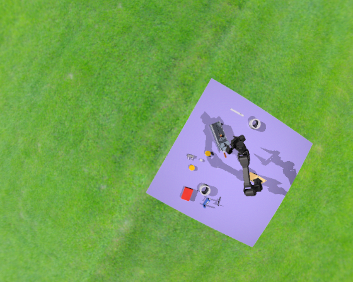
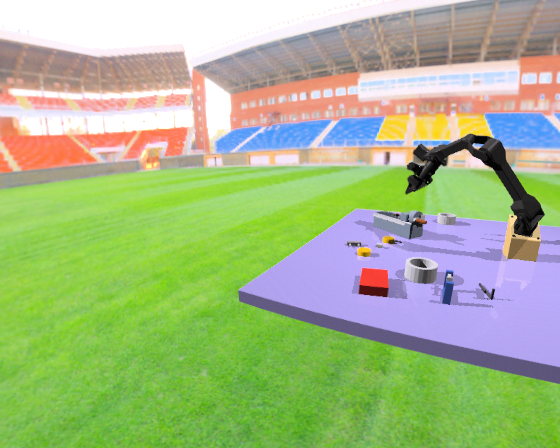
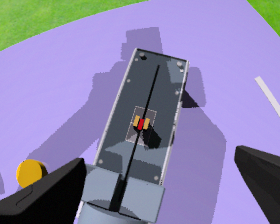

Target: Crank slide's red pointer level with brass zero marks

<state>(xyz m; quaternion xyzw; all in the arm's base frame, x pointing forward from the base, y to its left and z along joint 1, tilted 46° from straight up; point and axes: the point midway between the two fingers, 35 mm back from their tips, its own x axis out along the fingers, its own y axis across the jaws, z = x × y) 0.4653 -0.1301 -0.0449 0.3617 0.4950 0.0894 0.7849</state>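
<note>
Right now my gripper tip is 8 cm past the brown crank handle, 12 cm to the right of it and 11 cm above it. From my gripper tip the other things lie so: red pointer (6 cm ahead, 12 cm below); then white bar (4 cm ahead, 30 cm to the right, 20 cm below); then small grey bracket (16 cm ahead, 32 cm to the left, 19 cm below).
</note>
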